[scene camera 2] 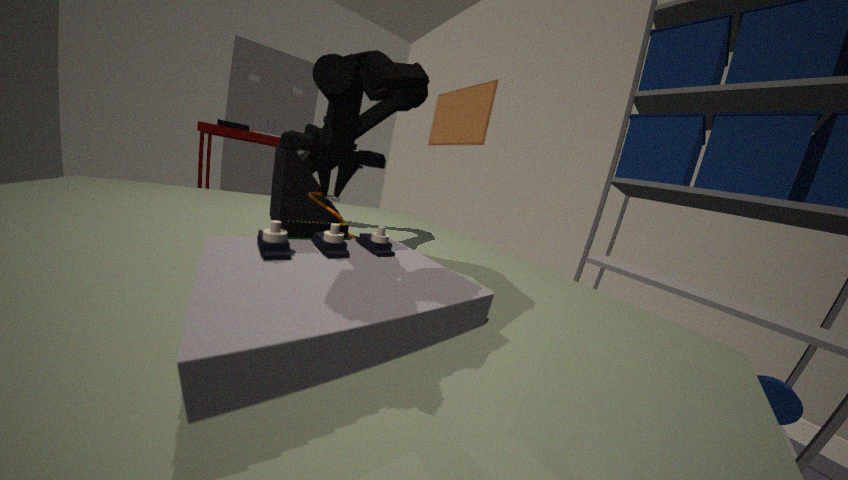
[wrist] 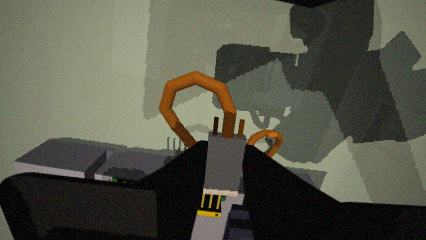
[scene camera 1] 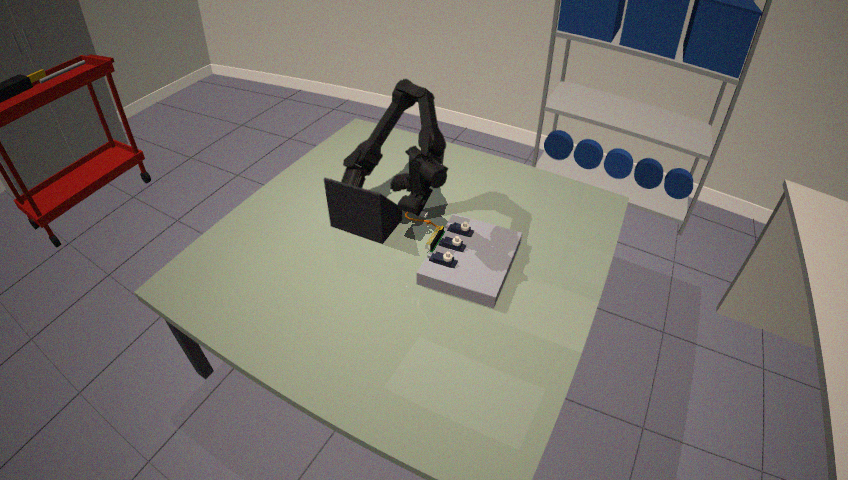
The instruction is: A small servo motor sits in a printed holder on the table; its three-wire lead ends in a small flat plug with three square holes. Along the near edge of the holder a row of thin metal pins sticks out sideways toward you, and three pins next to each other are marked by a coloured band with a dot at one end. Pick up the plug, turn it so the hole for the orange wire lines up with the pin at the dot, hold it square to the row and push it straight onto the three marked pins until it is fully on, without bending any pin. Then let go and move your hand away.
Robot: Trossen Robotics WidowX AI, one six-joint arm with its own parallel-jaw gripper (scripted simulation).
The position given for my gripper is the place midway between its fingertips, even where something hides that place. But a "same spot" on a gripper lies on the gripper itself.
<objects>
my gripper: scene camera 2; wrist 225, 150; scene camera 1
same spot on grey printed holder: [scene camera 2: 255, 330] = [scene camera 1: 493, 285]
same spot on my gripper: [scene camera 2: 320, 155] = [scene camera 1: 421, 200]
</objects>
